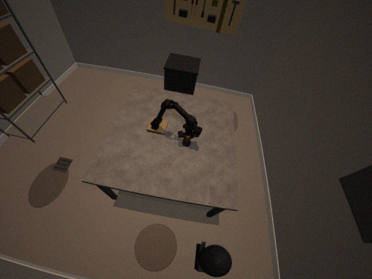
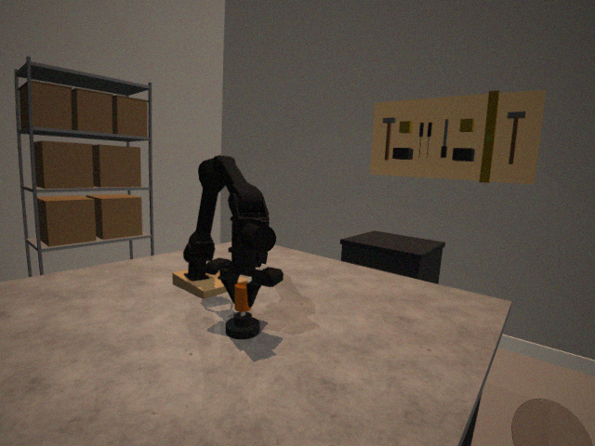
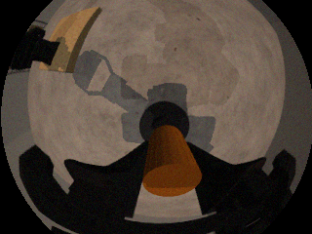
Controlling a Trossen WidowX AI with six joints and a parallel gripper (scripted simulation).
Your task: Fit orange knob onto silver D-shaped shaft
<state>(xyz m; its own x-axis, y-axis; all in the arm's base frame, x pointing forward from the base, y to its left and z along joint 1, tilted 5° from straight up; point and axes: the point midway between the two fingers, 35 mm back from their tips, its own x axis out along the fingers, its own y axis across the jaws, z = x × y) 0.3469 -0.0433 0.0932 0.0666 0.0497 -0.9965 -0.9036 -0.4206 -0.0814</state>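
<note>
Now: the orange knob 30 mm above my gripper tip. The rest, counted from my gripper tip: round black pedestal (40 mm below).
</note>
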